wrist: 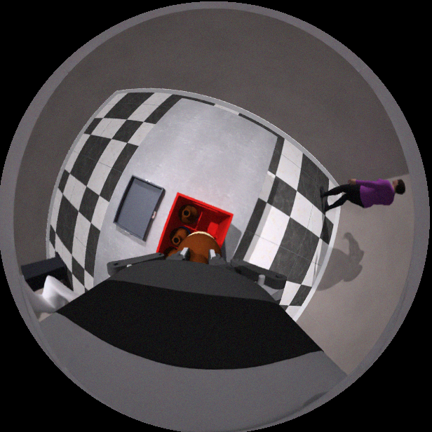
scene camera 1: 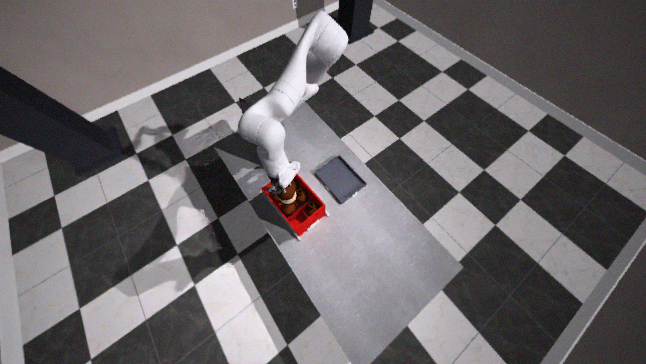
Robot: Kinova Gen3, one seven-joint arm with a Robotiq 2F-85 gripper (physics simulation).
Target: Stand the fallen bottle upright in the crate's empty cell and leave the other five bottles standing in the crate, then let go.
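Places are measured from the arm's base along level axes (x ahead, y left, z up), in centimetres.
Pixels of known places: gripper, fingertip midpoint: (scene camera 1: 286, 188).
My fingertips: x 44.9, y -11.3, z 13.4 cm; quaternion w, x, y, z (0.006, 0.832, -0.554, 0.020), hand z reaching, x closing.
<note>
For each thing: its top centre in the pictures, then the offset to it from my fingertips. "*": a spot on its surface instead. Level surfaces: height alone.
- brown bottle with a cream label band, top centre: (scene camera 1: 281, 183) dx -1.0, dy -0.5, dz +3.6 cm
- red crate at its top centre: (scene camera 1: 292, 196) dx -3.8, dy +1.4, dz -21.1 cm
- shallow dark grey tray at a spot on its surface: (scene camera 1: 341, 180) * dx -2.2, dy +31.5, dz -38.2 cm
- grey surface at its surface level: dz -38.7 cm
The brown bottle with a cream label band (scene camera 1: 287, 192) (wrist: 201, 247) is held roughly upright, over the red crate (scene camera 1: 305, 226) (wrist: 207, 205). My gripper (scene camera 1: 280, 185) (wrist: 198, 255) is shut on its upper part. In the wrist view, the crate's empty cell (wrist: 215, 228) lies at its upper right corner, just beyond the held bottle. Standing brown bottles show in other cells, one (scene camera 1: 310, 206) (wrist: 188, 213) beside the empty cell and another (scene camera 1: 301, 195) (wrist: 178, 237) behind it. The held bottle and gripper hide part of the crate, and its exact height is unclear.
A shallow dark grey tray (scene camera 1: 341, 180) (wrist: 139, 207) lies beside the crate on the grey surface (scene camera 1: 370, 250) (wrist: 200, 130). Dark pillars stand at the far left (scene camera 1: 45, 112) and the back (scene camera 1: 355, 17) in the scene view. A person in purple (wrist: 376, 193) stands at the wrist view's right.
</note>
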